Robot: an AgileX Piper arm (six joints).
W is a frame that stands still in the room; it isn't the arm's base.
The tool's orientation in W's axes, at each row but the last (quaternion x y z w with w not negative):
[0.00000, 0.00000, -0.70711, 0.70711]
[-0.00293, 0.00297, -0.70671, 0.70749]
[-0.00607, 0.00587, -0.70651, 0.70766]
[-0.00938, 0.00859, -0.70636, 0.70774]
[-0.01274, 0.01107, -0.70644, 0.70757]
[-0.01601, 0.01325, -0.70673, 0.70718]
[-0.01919, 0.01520, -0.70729, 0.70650]
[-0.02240, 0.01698, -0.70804, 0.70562]
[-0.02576, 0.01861, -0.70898, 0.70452]
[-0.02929, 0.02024, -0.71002, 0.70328]
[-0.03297, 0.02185, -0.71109, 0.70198]
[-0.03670, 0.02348, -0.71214, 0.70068]
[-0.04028, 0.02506, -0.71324, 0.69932]
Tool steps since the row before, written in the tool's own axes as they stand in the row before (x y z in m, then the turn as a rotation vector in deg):
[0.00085, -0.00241, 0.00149, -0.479, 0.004, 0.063]
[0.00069, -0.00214, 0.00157, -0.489, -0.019, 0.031]
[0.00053, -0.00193, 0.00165, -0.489, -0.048, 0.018]
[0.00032, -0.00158, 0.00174, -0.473, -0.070, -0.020]
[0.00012, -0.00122, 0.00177, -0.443, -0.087, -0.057]
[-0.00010, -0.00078, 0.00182, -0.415, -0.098, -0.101]
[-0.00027, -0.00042, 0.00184, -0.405, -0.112, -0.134]
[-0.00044, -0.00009, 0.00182, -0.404, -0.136, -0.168]
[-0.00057, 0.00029, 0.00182, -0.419, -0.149, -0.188]
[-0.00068, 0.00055, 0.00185, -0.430, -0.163, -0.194]
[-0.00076, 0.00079, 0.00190, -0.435, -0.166, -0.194]
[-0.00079, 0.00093, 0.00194, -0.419, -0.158, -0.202]
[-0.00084, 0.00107, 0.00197, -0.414, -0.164, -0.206]
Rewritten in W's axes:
[-0.00241, -0.00085, 0.00149, 0.004, 0.479, 0.063]
[-0.00213, -0.00069, 0.00159, -0.019, 0.489, 0.031]
[-0.00190, -0.00053, 0.00168, -0.048, 0.489, 0.019]
[-0.00153, -0.00032, 0.00178, -0.071, 0.473, -0.019]
[-0.00116, -0.00012, 0.00181, -0.090, 0.443, -0.055]
[-0.00070, 0.00011, 0.00185, -0.102, 0.415, -0.098]
[-0.00033, 0.00028, 0.00186, -0.118, 0.404, -0.131]
[0.00001, 0.00045, 0.00182, -0.144, 0.403, -0.163]
[0.00041, 0.00059, 0.00179, -0.158, 0.418, -0.183]
[0.00068, 0.00070, 0.00180, -0.172, 0.429, -0.188]
[0.00094, 0.00078, 0.00182, -0.175, 0.434, -0.188]
[0.00110, 0.00081, 0.00184, -0.168, 0.418, -0.196]
[0.00126, 0.00086, 0.00184, -0.175, 0.413, -0.199]

